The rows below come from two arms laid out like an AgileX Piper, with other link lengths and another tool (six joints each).
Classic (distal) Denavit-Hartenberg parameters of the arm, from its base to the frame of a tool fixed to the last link. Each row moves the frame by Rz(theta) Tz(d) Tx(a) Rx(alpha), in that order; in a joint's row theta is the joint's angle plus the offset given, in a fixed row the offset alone. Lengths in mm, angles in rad.
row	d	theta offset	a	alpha
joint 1	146.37	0	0	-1.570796
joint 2	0	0.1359	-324.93	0
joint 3	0	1.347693	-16.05	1.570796
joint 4	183.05	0	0	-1.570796
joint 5	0	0	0	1.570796
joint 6	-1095.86	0.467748	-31.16	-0.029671
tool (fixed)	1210.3	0	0	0
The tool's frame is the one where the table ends.
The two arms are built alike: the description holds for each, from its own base.
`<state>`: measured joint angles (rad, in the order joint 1, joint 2, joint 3, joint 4, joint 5, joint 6); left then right.
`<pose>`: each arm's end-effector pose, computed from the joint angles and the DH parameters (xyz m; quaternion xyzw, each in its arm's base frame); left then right.
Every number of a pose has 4 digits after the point. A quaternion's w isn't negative.
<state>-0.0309 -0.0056 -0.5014 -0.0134 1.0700 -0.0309 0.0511 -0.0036 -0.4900 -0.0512 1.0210 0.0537</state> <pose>-0.0576 0.0201 0.2906 0.1906 0.8289 0.1107 0.5141 -0.0558 0.0090 0.2946 0.1893 0.8189 0.1388 0.5238</pose>
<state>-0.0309 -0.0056 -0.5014 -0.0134 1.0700 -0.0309 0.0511 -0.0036 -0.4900 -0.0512 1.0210 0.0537</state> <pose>-0.0576 0.0201 0.2906 0.1906 0.8289 0.1107 0.5141 -0.0558 0.0090 0.2946 0.1893 0.8189 0.1388 0.5238</pose>
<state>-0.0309 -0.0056 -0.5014 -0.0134 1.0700 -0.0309 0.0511 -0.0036 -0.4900 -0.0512 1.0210 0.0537</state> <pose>-0.0576 0.0201 0.2906 0.1906 0.8289 0.1107 0.5141 -0.0558 0.0090 0.2946 0.1893 0.8189 0.1388 0.5238</pose>
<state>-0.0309 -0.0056 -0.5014 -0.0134 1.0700 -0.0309 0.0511 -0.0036 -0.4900 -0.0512 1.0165 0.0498</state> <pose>-0.0576 0.0201 0.2906 0.1906 0.8289 0.1107 0.5141 -0.0558 0.0092 0.2951 0.1874 0.8181 0.1383 0.5258</pose>
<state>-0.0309 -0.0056 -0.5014 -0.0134 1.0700 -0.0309 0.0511 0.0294 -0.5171 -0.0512 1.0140 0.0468</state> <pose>-0.0576 0.0201 0.2906 0.1906 0.8289 0.1107 0.5141 -0.0536 0.0094 0.3044 0.1863 0.8193 0.1372 0.5246</pose>
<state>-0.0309 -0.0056 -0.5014 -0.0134 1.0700 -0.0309 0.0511 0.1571 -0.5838 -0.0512 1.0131 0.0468</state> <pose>-0.0576 0.0201 0.2906 0.1906 0.8289 0.1107 0.5141 -0.0383 0.0102 0.3284 0.1895 0.8349 0.1303 0.5001</pose>
